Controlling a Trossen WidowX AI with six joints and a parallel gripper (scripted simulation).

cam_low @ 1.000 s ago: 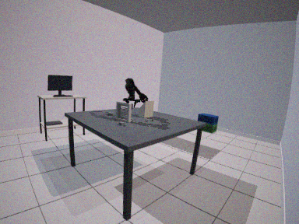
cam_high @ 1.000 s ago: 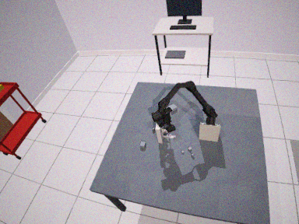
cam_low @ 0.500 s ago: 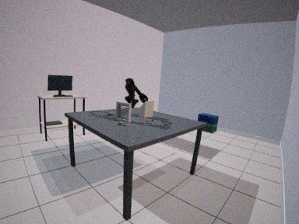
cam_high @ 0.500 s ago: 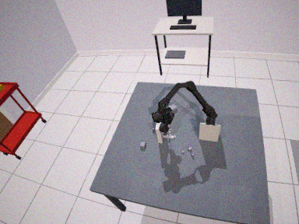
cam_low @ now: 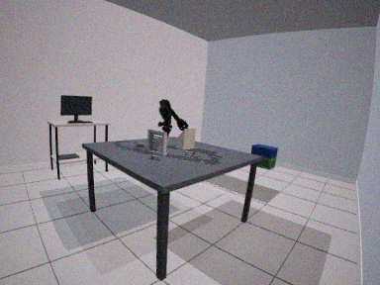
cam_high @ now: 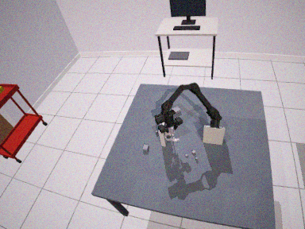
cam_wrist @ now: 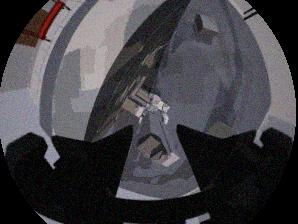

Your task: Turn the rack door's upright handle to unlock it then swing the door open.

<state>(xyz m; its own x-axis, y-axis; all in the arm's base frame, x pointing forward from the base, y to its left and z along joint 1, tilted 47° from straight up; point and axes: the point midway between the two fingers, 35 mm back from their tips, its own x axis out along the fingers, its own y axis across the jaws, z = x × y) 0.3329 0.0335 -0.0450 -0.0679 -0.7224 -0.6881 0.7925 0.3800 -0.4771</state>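
Now: the metallic handle 10 mm to the right of my gripper tip and 30 mm below it. The rest, counted from my gripper tip: grey block (210 mm ahead, 100 mm to the left, 130 mm below).
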